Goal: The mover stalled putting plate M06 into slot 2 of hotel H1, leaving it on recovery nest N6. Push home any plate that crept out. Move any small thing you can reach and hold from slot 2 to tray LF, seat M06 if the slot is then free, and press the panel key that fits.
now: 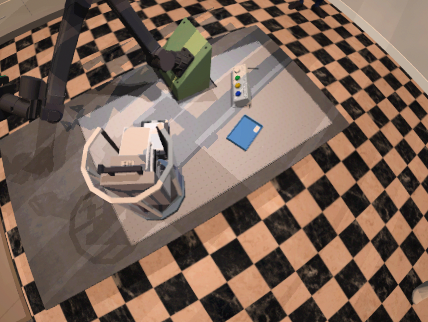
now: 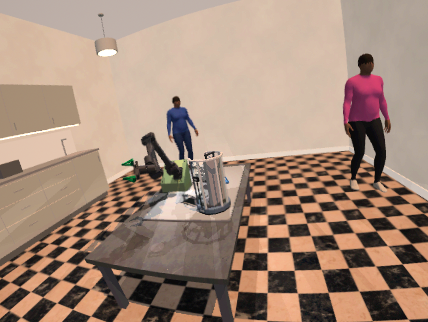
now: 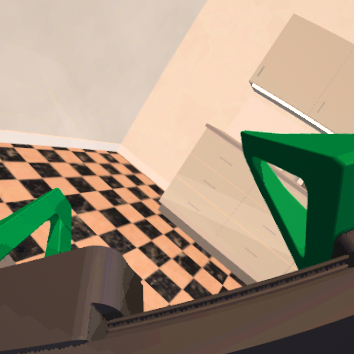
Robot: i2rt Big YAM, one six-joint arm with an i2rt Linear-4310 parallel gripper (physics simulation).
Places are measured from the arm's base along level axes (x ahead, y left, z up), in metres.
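Pixels of known places: gripper, fingertip midpoint: (image 2: pixel 122 171) (image 3: pixel 149 170); arm's base at its link origin: (image 1: pixel 182 62) (image 2: pixel 178 173).
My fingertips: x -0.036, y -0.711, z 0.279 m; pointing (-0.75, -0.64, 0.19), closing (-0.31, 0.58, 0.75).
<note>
For each thing: its top centre in the pictures, then the offset to it from my fingertips. Level surfaces: height alone.
- Hotel H1 at its top centre: (image 1: pixel 122 152) (image 2: pixel 204 152) 0.445 m ahead, 0.325 m left, 0.017 m down
- flat blue tray at its top centre: (image 1: pixel 245 131) 0.431 m ahead, 0.802 m left, 0.413 m down
- key panel at its top centre: (image 1: pixel 243 79) 0.219 m ahead, 0.934 m left, 0.346 m down
- pale perforated mat at its surface level: 0.430 m down
- grey table at its surface level: 0.443 m down
Hotel H1 (image 1: pixel 86 170) (image 2: pixel 215 182) is a round, cage-like rack standing upright with a handle on top. Its slots, any plate that crept out and any small thing in slot 2 cannot be made out. A pale, dark-edged piece (image 1: pixel 155 131) shows beside it; I cannot tell whether it is nest N6 with M06. A flat blue tray (image 1: pixel 242 131) with a white label lies on the mat. The key panel (image 1: pixel 240 101) has white, green, yellow and blue buttons. My gripper (image 2: pixel 125 170) (image 3: pixel 149 170) is open and empty, out past the table's side, far from the hotel.
The arm stands on a green wedge-shaped base (image 1: pixel 200 75) (image 2: pixel 174 185) at the table's side. A pale perforated mat (image 1: pixel 210 170) lies on the grey table (image 1: pixel 37 255) (image 2: pixel 165 255). A kitchen counter (image 2: pixel 50 195) (image 3: pixel 200 175) and two people (image 2: pixel 180 122) (image 2: pixel 366 100) stand beyond the table.
</note>
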